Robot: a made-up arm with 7 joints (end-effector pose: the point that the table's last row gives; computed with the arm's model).
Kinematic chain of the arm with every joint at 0, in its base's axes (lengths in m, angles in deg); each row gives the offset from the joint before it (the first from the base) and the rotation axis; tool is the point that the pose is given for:
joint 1: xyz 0 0 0.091 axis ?
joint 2: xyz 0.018 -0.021 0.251 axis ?
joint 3: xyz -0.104 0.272 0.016 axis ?
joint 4: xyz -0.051 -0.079 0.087 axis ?
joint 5: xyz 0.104 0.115 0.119 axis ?
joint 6: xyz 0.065 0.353 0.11 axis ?
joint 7: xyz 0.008 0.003 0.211 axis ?
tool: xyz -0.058 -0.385 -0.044
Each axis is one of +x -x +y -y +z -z.
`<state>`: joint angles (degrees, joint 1 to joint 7).
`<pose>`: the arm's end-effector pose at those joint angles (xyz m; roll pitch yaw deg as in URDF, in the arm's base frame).
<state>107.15 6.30 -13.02 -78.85 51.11 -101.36 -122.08</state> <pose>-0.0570 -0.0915 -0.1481 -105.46 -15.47 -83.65</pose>
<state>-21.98 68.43 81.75 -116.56 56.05 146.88 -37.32</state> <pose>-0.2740 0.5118 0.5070 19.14 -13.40 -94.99</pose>
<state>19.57 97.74 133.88 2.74 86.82 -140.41 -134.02</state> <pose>0.4076 -0.0126 0.3028 151.41 -22.01 37.57</pose>
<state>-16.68 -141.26 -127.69 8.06 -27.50 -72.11 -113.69</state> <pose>-0.1416 -0.6927 -0.1075 5.50 1.93 -118.47</pose>
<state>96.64 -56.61 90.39 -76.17 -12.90 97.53 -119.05</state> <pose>-0.5512 -0.0493 0.3177 -76.50 44.82 3.22</pose>
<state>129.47 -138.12 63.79 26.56 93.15 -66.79 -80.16</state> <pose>-0.5562 0.3722 -0.0189 -172.52 11.71 162.50</pose>
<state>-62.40 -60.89 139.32 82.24 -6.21 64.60 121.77</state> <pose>0.5185 0.4096 -0.2606 111.43 33.38 -116.82</pose>
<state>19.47 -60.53 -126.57 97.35 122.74 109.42 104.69</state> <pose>-0.3295 -0.2652 -0.4322 88.58 -23.43 92.74</pose>
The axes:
joint 1: -x
joint 2: -z
joint 3: +y
joint 4: +x
joint 5: -y
joint 6: -z
joint 7: -x

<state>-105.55 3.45 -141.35 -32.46 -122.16 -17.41 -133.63</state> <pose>-0.0328 -0.7278 0.7988 -105.35 18.60 -16.22</pose>
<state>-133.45 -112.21 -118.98 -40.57 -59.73 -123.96 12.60</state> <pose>-0.5571 -0.4680 -0.7914 159.05 -2.65 169.61</pose>
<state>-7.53 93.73 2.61 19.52 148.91 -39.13 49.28</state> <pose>0.5423 0.4488 0.3381 142.66 -43.79 46.00</pose>
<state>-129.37 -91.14 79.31 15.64 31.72 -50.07 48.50</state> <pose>-0.2265 -0.8162 0.3511 -127.50 -48.58 -175.76</pose>
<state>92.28 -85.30 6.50 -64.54 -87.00 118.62 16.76</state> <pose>-0.7923 -0.1666 -0.2297 161.62 7.57 92.73</pose>
